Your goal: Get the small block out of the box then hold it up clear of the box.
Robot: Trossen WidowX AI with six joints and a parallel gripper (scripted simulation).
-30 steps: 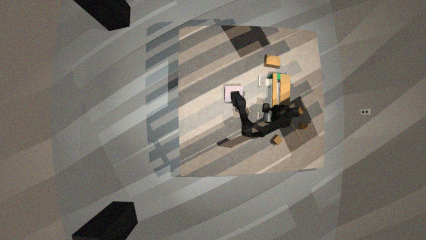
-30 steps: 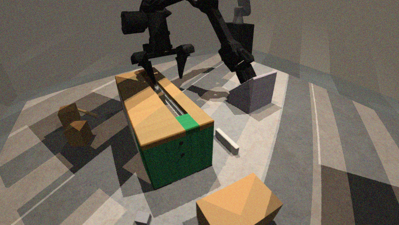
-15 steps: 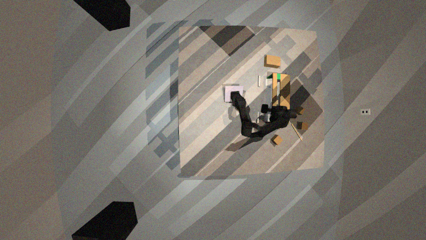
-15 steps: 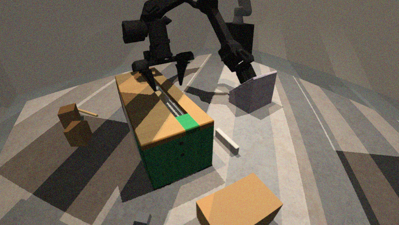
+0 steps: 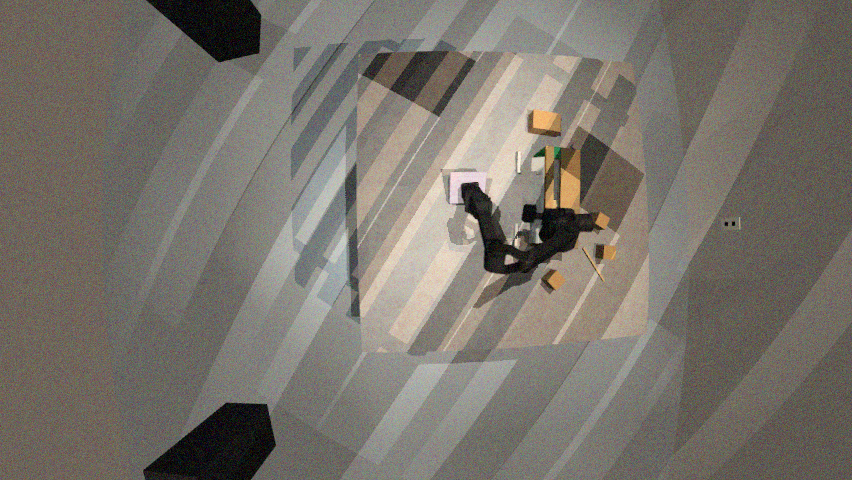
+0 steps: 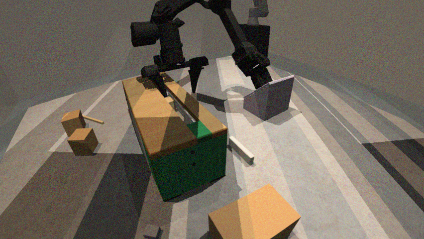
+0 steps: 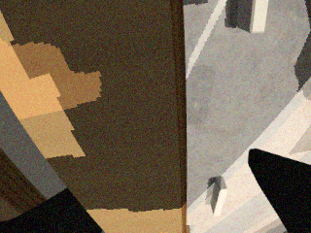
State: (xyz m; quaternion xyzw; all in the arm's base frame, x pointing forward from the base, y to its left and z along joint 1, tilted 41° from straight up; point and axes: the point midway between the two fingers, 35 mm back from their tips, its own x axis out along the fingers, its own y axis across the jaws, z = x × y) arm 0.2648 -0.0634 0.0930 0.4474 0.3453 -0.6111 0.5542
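Right now the tan block is 50 mm ahead of my gripper tip and 20 mm to the left of it. The rest, counted from my gripper tip: box (40 mm ahead, 50 mm to the left, 30 mm below); thin stick (270 mm ahead, 250 mm to the right, 90 mm below).
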